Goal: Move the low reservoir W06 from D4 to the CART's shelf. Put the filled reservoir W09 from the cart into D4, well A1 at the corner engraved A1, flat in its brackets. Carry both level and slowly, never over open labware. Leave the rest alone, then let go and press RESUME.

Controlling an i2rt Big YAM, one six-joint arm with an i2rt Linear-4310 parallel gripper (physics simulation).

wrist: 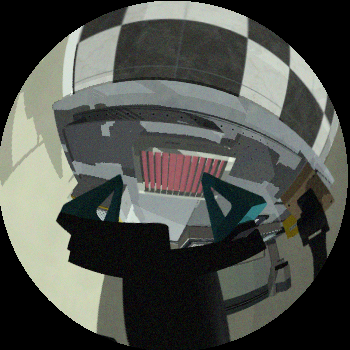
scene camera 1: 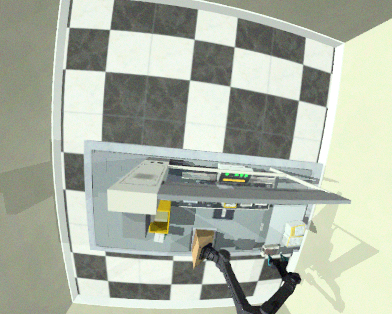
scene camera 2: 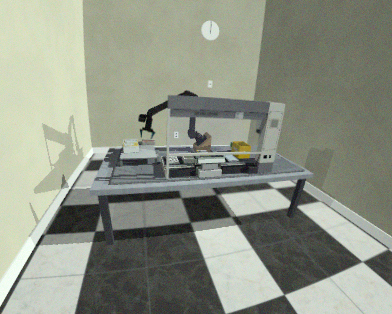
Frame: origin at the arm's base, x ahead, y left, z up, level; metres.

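Seen in the pictures: gripper, fingertip midpoint: (wrist: 161, 177) (scene camera 1: 274, 254) (scene camera 2: 146, 138); arm's base, link origin: (wrist: 309, 203) (scene camera 1: 205, 250).
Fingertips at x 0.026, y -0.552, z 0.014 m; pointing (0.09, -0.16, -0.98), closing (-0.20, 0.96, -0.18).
Offsets run from my fingertips to a thing's top centre.
A filled reservoir @(dx +0.009, dy +0.025, dz -0.018 m) (scene camera 1: 270, 250) (scene camera 2: 148, 142) (wrist: 182, 172) with pink troughs in a pale frame sits at the near edge of the light cart shelf (scene camera 1: 282, 217) (scene camera 2: 144, 153) (wrist: 162, 215). Its label is not readable. My gripper (scene camera 1: 277, 258) (scene camera 2: 148, 136) (wrist: 161, 177) is open and empty, above the reservoir. In the wrist view its left fingertip is just outside the reservoir's left end, and its right fingertip overlaps the right part. The low reservoir W06 and slot D4 cannot be told apart on the deck, which the machine's beam partly hides. The RESUME button cannot be made out.
White boxes with yellow trim @(dx +0.234, dy -0.104, dz +0.021 m) (scene camera 1: 295, 234) (scene camera 2: 131, 146) stand beside the reservoir. The machine's grey beam (scene camera 1: 250, 194) (scene camera 2: 217, 105) spans the deck from a white column (scene camera 1: 132, 198) (scene camera 2: 273, 132). A yellow bin @(dx +0.164, dy +0.902, dz +0.026 m) (scene camera 1: 159, 227) (scene camera 2: 240, 149) and the arm's brown base (scene camera 1: 198, 245) (scene camera 2: 203, 144) stand nearby.
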